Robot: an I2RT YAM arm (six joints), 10 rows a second.
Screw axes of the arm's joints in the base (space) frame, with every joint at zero. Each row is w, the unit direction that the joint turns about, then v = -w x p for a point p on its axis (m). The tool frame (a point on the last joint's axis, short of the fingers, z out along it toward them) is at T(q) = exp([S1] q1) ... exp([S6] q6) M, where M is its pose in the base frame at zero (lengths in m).
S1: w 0 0 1 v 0 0 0
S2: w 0 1 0 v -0.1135 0 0.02
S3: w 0 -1 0 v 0.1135 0 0.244
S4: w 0 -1 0 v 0.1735 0 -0.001
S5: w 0 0 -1 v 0 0.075 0
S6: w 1 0 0 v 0 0.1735 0
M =
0 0 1 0.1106
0 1 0 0
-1 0 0 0.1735
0 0 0 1
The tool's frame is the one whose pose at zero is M.
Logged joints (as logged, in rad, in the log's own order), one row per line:
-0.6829, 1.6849, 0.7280, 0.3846, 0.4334, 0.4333
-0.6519, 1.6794, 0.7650, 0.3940, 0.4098, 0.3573
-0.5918, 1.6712, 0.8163, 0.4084, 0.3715, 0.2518
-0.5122, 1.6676, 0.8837, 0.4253, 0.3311, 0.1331
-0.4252, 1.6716, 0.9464, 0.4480, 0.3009, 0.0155
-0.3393, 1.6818, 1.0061, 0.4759, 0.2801, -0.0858
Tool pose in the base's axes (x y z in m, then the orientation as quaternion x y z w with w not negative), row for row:
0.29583, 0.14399, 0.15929, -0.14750, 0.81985, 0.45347, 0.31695
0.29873, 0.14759, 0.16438, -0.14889, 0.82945, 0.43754, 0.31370
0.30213, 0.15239, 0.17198, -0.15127, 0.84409, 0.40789, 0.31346
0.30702, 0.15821, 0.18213, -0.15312, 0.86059, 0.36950, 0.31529
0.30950, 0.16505, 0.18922, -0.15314, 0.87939, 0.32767, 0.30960
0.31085, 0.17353, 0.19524, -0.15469, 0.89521, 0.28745, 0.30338
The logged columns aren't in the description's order. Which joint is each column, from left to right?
Columns, left to right: q5, q2, q3, q1, q6, q4.
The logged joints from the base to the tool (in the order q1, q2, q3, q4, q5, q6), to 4 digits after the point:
0.3846, 1.6849, 0.7280, 0.4333, -0.6829, 0.4334
0.3940, 1.6794, 0.7650, 0.3573, -0.6519, 0.4098
0.4084, 1.6712, 0.8163, 0.2518, -0.5918, 0.3715
0.4253, 1.6676, 0.8837, 0.1331, -0.5122, 0.3311
0.4480, 1.6716, 0.9464, 0.0155, -0.4252, 0.3009
0.4759, 1.6818, 1.0061, -0.0858, -0.3393, 0.2801

